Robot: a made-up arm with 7 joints. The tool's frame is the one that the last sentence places.
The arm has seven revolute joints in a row. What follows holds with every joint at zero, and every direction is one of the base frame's.
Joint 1 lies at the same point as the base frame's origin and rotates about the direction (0.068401, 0.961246, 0.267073), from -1.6 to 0.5 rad.
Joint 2 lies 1 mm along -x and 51 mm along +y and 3 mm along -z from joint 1 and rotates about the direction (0.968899, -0.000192, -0.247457), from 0 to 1.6 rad.
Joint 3 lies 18 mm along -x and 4 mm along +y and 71 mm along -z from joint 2 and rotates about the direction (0.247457, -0.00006, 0.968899), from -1.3 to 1.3 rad.
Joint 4 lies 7 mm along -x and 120 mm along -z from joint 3 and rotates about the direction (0.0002, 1, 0.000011), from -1.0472 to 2.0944 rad.
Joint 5 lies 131 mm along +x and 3 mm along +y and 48 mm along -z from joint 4 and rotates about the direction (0.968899, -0.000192, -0.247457), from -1.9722 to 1.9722 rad.
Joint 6 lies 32 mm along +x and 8 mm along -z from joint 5 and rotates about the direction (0.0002, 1, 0.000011), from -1.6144 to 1.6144 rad.
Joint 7 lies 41 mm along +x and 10 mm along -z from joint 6 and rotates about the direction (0.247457, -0.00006, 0.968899), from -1.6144 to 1.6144 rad.
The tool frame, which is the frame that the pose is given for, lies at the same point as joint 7; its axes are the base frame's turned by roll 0, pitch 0.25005 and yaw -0.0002 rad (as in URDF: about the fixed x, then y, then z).
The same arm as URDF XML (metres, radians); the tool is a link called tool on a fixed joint. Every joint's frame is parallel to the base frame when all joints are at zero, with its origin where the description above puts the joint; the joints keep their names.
<robot name="arm">
<joint name="tool_joint" type="fixed"><parent link="link7"/><child link="tool"/><origin xyz="0 0 0" rpy="0 0.25 -0.0002"/></joint>
<joint name="joint 7" type="revolute"><parent link="link6"/><child link="link7"/><origin xyz="0.041 0 -0.01" rpy="0 0 0"/><axis xyz="0.247497 -0.0001 0.968889"/><limit lower="-1.6144" upper="1.6144"/></joint>
<joint name="joint 6" type="revolute"><parent link="link5"/><child link="link6"/><origin xyz="0.032 0 -0.008" rpy="0 0 0"/><axis xyz="0.0002 1 0"/><limit lower="-1.6144" upper="1.6144"/></joint>
<joint name="joint 5" type="revolute"><parent link="link4"/><child link="link5"/><origin xyz="0.131 0.003 -0.048" rpy="0 0 0"/><axis xyz="0.968889 -0.0002 -0.247497"/><limit lower="-1.9722" upper="1.9722"/></joint>
<joint name="joint 4" type="revolute"><parent link="link3"/><child link="link4"/><origin xyz="-0.007 0 -0.12" rpy="0 0 0"/><axis xyz="0.0002 1 0"/><limit lower="-1.0472" upper="2.0944"/></joint>
<joint name="joint 3" type="revolute"><parent link="link2"/><child link="link3"/><origin xyz="-0.018 0.004 -0.071" rpy="0 0 0"/><axis xyz="0.247497 -0.0001 0.968889"/><limit lower="-1.3" upper="1.3"/></joint>
<joint name="joint 2" type="revolute"><parent link="link1"/><child link="link2"/><origin xyz="-0.001 0.051 -0.003" rpy="0 0 0"/><axis xyz="0.968889 -0.0002 -0.247497"/><limit lower="0" upper="1.6"/></joint>
<joint name="joint 1" type="revolute"><parent link="base"/><child link="link1"/><origin xyz="0 0 0" rpy="0 0 0"/><axis xyz="0.068403 0.961235 0.26711"/><limit lower="-1.6" upper="0.5"/></joint>
<link name="base"/>
<link name="link1"/>
<link name="link2"/>
<link name="link3"/>
<link name="link4"/>
<link name="link5"/>
<link name="link6"/>
<link name="link7"/>
<link name="tool"/>
</robot>

